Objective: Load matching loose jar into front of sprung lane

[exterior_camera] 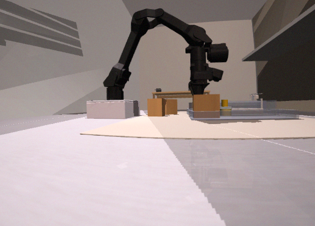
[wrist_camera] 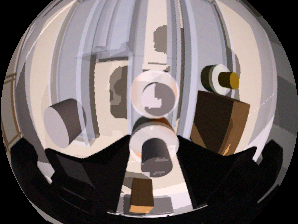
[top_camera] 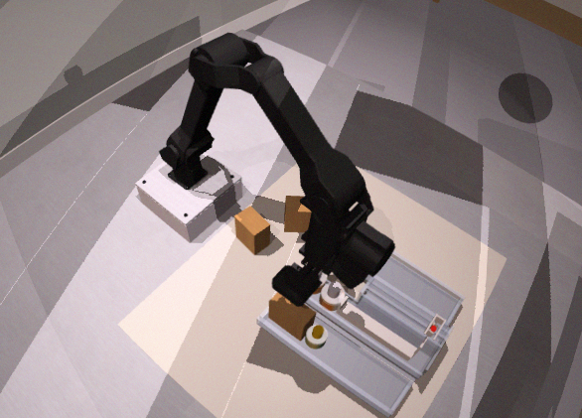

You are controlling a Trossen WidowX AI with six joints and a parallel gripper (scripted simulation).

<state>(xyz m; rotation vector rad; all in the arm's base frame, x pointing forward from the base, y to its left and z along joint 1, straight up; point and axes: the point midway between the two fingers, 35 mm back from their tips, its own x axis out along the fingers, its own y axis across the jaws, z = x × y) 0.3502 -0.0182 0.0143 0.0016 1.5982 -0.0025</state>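
The brown box lies 8 cm to the right of my gripper tip, 1 cm below it and 1 cm ahead of it. Round my gripper tip: grey cylinder: 13 cm to the left, 2 cm below; then red marker: 23 cm ahead, 4 cm to the left, 3 cm above; then white pusher bar: 15 cm ahead, 3 cm to the left.
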